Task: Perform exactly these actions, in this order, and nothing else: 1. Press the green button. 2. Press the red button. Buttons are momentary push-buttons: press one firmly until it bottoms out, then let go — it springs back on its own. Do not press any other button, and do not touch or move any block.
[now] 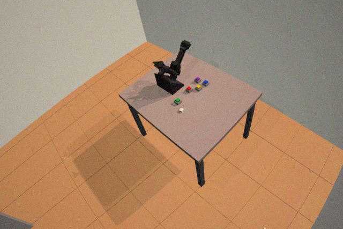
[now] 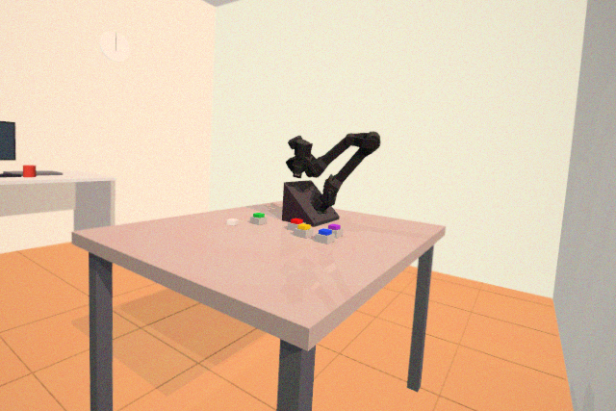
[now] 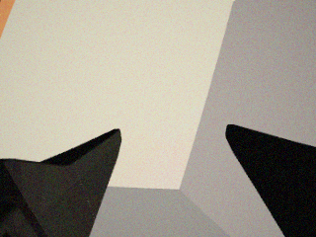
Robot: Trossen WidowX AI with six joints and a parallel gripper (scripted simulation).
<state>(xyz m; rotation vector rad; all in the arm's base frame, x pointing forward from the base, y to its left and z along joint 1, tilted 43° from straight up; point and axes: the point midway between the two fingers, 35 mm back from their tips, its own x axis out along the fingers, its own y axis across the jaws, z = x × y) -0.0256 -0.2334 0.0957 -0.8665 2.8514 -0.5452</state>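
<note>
Now: the green button 290 mm ahead of my gripper tip, 10 mm to the right of it and 270 mm below it. Also, from my gripper tip: purple button: 230 mm ahead, 300 mm to the left, 270 mm below; yellow button: 310 mm ahead, 230 mm to the left, 270 mm below; red button: 260 mm ahead, 150 mm to the left, 270 mm below.
</note>
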